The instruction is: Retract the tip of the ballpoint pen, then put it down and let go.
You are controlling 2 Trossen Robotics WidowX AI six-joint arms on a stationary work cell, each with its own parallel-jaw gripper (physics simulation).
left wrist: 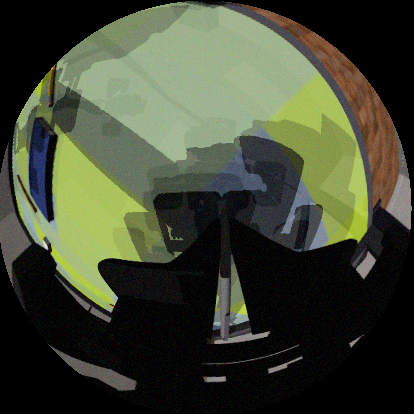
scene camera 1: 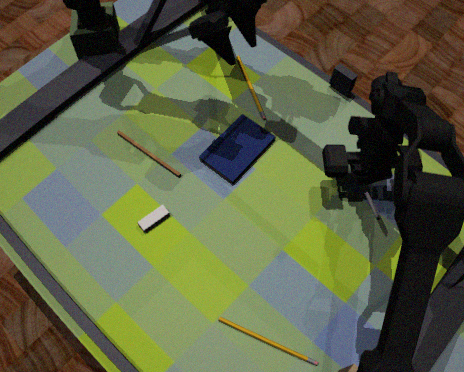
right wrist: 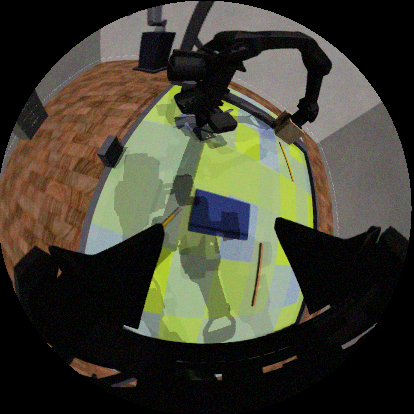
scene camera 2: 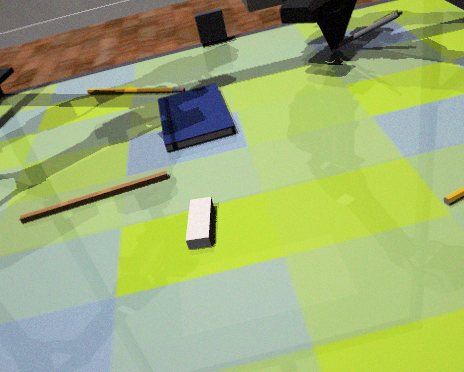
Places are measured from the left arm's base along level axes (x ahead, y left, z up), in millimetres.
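Pixels of known places: left gripper, fingertip midpoint: (left wrist: 223,224) (scene camera 1: 361,183) (right wrist: 198,126) (scene camera 2: 336,48); right gripper, fingertip midpoint: (scene camera 1: 243,55) (right wrist: 220,226); left arm's base, link origin: (right wrist: 294,121); right arm's base, link origin: (scene camera 1: 91,18).
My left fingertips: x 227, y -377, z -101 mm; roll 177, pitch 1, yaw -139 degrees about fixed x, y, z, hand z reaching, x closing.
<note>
Ahead of a thing's pixels: the offset from my left fingertips to its top centre.
The ballpoint pen (scene camera 1: 373,205) (scene camera 2: 376,26) (left wrist: 225,300) has a grey barrel and a dark grip section. My left gripper (scene camera 2: 336,53) (left wrist: 223,224) is shut on the pen, low over the checkered mat. In the left wrist view the dark section lies between the fingertips and the barrel runs back between the fingers. In scene camera 2 the barrel slants to the upper right, with a dark far end. Whether the writing tip is out cannot be made out. My right gripper (scene camera 1: 243,54) (right wrist: 220,226) is open and empty, well away from the pen.
A blue notebook @[dy +102, dx +245, dz +8 mm] (scene camera 1: 237,149) (scene camera 2: 197,115) (right wrist: 220,212) lies mid-mat. A white eraser @[dy +329, dx +265, dz +8 mm] (scene camera 1: 154,218) (scene camera 2: 200,220), a brown stick @[dy +232, dx +379, dz +3 mm] (scene camera 1: 150,154) (scene camera 2: 95,196) and two yellow pencils, one near the notebook (scene camera 1: 245,145), lie around. A black block @[dy -179, dx +173, dz +54 mm] (scene camera 1: 343,81) (right wrist: 110,151) stands at the mat's edge.
</note>
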